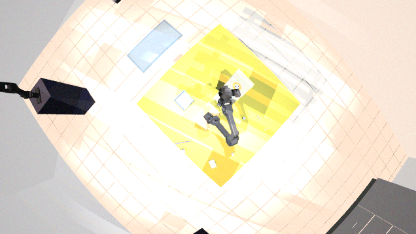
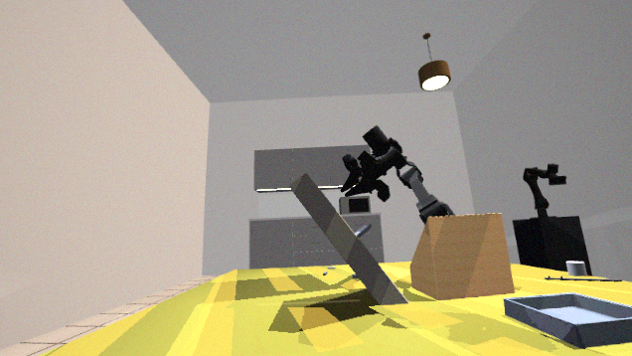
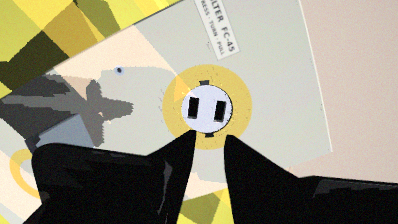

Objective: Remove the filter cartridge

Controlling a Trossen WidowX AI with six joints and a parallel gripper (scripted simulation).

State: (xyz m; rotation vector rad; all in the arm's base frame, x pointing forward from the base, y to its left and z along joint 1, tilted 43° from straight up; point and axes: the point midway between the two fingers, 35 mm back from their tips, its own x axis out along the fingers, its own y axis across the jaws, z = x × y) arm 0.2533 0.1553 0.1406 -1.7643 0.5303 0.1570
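Now: gripper tip 60 mm short of the round filter cartridge and 40 mm above it. The rest, counted from my gripper tip: tray: 380 mm behind, 260 mm to the left, 280 mm below; grey service panel: 10 mm ahead, 120 mm below.
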